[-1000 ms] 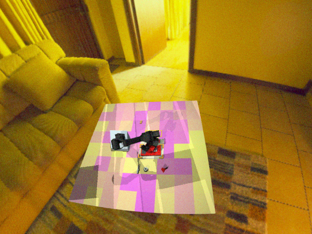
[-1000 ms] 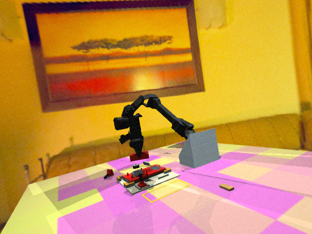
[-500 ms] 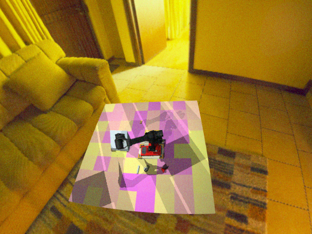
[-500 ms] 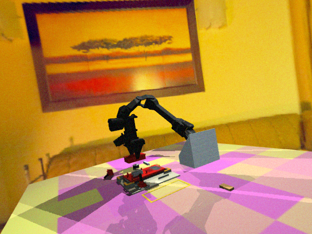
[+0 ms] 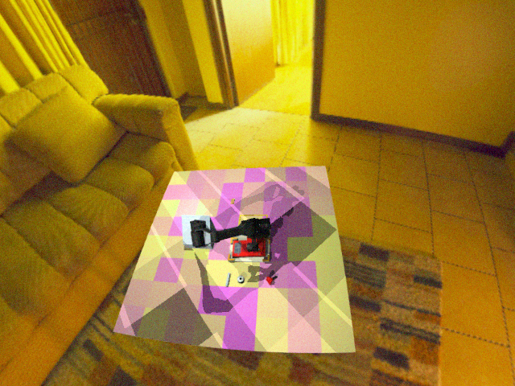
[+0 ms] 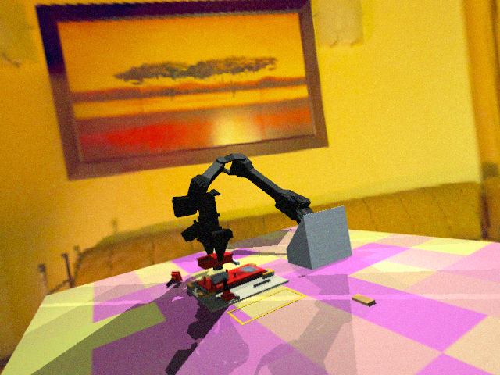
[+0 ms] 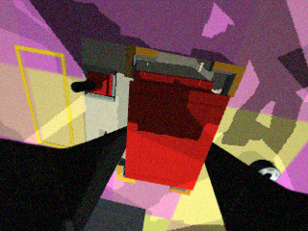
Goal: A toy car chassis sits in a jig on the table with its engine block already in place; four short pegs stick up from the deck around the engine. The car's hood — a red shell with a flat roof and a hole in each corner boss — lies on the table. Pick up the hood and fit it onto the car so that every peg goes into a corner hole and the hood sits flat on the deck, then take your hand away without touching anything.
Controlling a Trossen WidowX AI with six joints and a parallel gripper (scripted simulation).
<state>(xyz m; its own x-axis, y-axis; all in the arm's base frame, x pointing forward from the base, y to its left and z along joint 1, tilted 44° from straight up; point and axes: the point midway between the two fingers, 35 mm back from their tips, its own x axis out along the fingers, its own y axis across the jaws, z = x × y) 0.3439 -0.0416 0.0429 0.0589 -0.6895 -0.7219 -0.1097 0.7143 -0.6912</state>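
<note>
Right now my gripper tip is 40 mm past the jig, 10 mm to the right of it and 80 mm above it. From my gripper tip the other things lie so: red hood 10 mm above; then orange block 230 mm behind, 360 mm to the left, 80 mm below; then grey rod 140 mm behind, 210 mm to the right, 80 mm below.
</note>
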